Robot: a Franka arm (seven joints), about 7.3 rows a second.
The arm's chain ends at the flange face. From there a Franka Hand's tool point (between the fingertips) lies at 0.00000 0.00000 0.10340 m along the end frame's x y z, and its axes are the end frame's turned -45 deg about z.
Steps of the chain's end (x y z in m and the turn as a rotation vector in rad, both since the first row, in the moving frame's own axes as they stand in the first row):
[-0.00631 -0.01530 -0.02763 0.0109 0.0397 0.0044]
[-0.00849 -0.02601 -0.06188 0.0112 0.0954 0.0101]
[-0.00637 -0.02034 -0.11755 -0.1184 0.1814 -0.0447]
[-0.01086 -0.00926 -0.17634 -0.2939 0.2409 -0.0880]
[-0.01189 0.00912 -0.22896 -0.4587 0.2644 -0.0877]
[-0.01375 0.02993 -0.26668 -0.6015 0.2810 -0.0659]
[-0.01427 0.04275 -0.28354 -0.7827 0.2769 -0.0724]
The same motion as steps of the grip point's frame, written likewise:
[0.01005 -0.01317 -0.02772 -0.0204 0.0358 0.0044]
[0.02014 -0.01821 -0.06236 -0.0595 0.0754 0.0101]
[0.01493 0.00275 -0.11997 -0.2120 0.0445 -0.0447]
[-0.00321 0.02406 -0.18371 -0.3782 -0.0375 -0.0880]
[-0.02613 0.04902 -0.24311 -0.5113 -0.1374 -0.0877]
[-0.05057 0.07203 -0.28863 -0.6240 -0.2266 -0.0659]
[-0.07052 0.09021 -0.31716 -0.7493 -0.3577 -0.0724]

